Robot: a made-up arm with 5 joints. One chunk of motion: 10 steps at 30 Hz.
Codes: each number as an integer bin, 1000 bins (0 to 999) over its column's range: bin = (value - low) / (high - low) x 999, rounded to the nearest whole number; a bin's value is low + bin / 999 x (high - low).
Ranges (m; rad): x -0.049..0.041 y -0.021..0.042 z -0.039..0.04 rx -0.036..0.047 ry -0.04..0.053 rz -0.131..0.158
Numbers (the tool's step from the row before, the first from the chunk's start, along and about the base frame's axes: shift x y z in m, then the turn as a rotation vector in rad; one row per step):
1: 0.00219 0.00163 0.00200 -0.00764 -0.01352 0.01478
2: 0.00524 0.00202 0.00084 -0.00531 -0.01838 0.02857
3: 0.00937 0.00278 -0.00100 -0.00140 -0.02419 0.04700
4: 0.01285 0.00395 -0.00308 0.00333 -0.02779 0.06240
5: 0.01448 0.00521 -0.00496 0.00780 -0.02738 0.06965
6: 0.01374 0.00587 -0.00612 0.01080 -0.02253 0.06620
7: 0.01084 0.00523 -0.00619 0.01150 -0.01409 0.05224
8: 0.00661 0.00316 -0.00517 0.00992 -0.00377 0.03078
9: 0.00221 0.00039 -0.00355 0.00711 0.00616 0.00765
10: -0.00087 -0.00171 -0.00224 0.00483 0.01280 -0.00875
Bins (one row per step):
1: 568 359 518 341 284 504
2: 602 365 504 369 232 552
3: 648 377 481 416 170 615
4: 687 396 454 473 131 669
5: 705 416 430 527 136 694
6: 696 426 416 563 188 682
7: 664 416 415 572 278 633
8: 617 383 428 553 389 559
9: 568 339 448 519 496 479
10: 534 306 465 491 567 423

